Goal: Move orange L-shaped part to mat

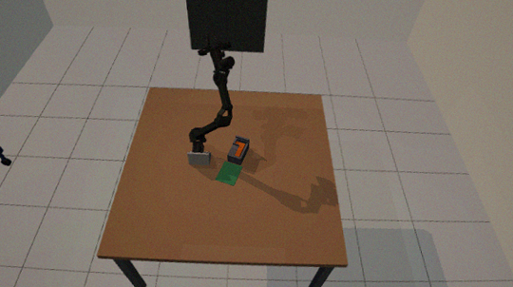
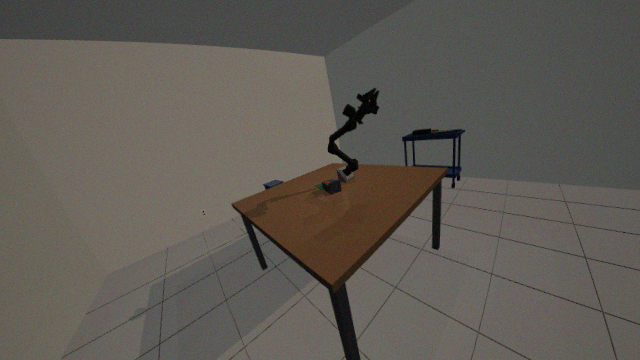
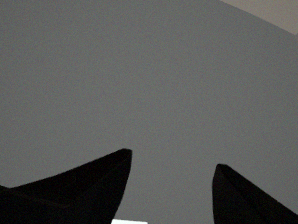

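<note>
My gripper tip is now 580 mm above the orange L-shaped part, 370 mm to the left of it and 160 mm short of it. Round my gripper tip: green mat: 650 mm below, 520 mm to the right, 100 mm ahead.
</note>
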